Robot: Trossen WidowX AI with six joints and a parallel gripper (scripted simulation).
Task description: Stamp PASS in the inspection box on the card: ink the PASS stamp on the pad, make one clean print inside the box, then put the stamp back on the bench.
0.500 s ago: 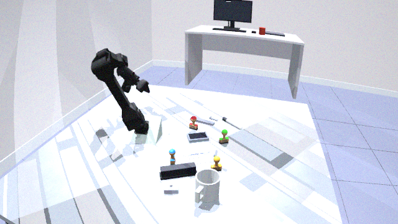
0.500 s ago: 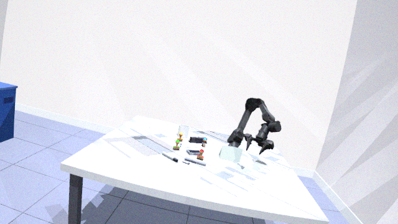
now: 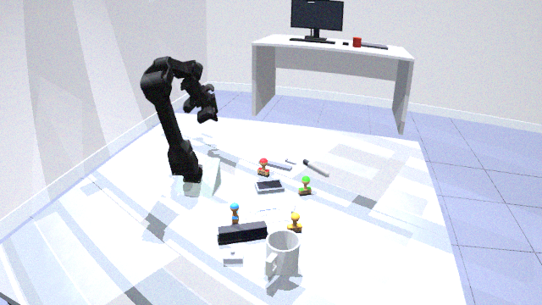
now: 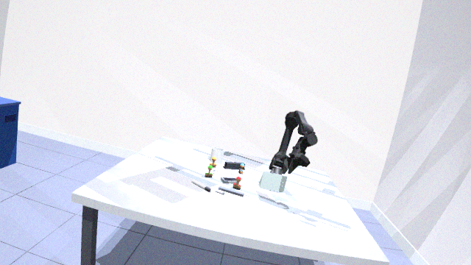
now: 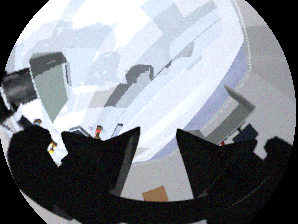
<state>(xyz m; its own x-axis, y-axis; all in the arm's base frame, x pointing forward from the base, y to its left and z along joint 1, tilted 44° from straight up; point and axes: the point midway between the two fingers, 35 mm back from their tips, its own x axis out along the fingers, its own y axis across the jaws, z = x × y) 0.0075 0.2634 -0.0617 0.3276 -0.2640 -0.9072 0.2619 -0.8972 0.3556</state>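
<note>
My gripper tip is now 36 cm short of the green-knobbed PASS stamp, 22 cm to the left of it and 14 cm above it. The rest, counted from my gripper tip: red-knobbed stamp (21 cm ahead, 12 cm to the right, 14 cm below); then grey bar (24 cm ahead, 5 cm to the right, 16 cm below); then ink pad (24 cm ahead, 21 cm to the right, 16 cm below).
</note>
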